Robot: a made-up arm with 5 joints.
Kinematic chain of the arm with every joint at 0, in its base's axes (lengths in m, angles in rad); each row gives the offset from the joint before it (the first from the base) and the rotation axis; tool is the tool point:
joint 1: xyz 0 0 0.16 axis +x
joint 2: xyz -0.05 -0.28 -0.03 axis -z
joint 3: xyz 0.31 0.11 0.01 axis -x
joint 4: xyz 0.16 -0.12 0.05 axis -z
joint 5: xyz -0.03 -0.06 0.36 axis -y
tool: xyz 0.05 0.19 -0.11
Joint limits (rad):
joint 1: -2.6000..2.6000
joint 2: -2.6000..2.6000
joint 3: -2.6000..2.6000
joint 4: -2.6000..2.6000
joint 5: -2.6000..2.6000
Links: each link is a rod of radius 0.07 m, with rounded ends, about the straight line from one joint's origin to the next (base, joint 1, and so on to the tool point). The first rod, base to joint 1, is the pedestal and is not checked.
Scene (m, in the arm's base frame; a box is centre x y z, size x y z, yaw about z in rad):
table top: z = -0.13
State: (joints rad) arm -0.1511 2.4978 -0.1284 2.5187 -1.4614
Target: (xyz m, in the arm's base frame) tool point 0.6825 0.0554 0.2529
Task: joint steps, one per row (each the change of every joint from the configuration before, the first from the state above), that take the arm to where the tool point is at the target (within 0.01 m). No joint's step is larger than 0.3 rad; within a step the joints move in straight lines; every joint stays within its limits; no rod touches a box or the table.
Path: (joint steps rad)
1: -0.0414 -0.2790 0.1723 -0.0881 -0.0361
2: -0.0413 -0.2790 0.1723 -0.0880 -0.0362
3: -0.0414 -0.2790 0.1724 -0.0881 -0.0361
4: -0.0413 -0.2790 0.1723 -0.0880 -0.0362
5: -0.0414 -0.2790 0.1723 -0.0881 -0.0361
6: -0.0414 -0.2790 0.1723 -0.0880 -0.0361
7: -0.0413 -0.2790 0.1723 -0.0881 -0.0362
8: -0.0414 -0.2790 0.1724 -0.0880 -0.0361

